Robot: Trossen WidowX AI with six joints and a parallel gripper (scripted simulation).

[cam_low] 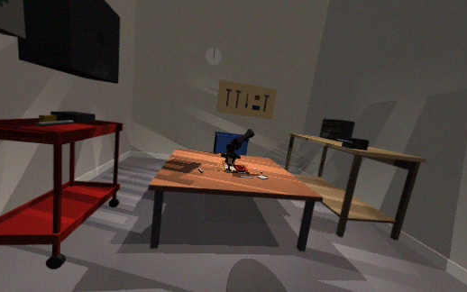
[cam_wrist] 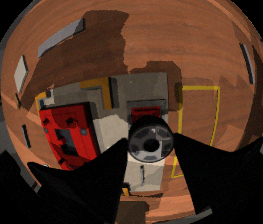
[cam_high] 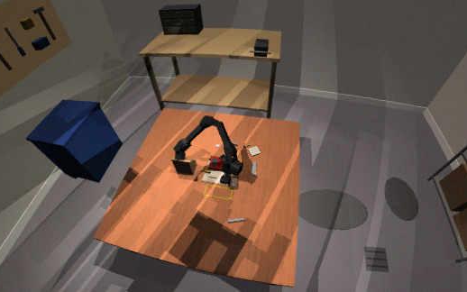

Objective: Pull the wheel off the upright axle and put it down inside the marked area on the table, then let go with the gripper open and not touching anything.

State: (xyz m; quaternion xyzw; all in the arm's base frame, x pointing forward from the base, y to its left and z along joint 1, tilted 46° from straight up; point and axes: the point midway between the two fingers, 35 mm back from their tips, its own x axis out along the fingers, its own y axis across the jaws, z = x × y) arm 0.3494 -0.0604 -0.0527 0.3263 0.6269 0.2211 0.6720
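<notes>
Now: the grey base plate 4 cm behind my gripper tip, 10 cm to the left of it and 5 cm below it. From my gripper tip the other things lie so: white card: 17 cm ahead, 28 cm to the left, 6 cm below; dark round wheel: right at my gripper tip.
</notes>
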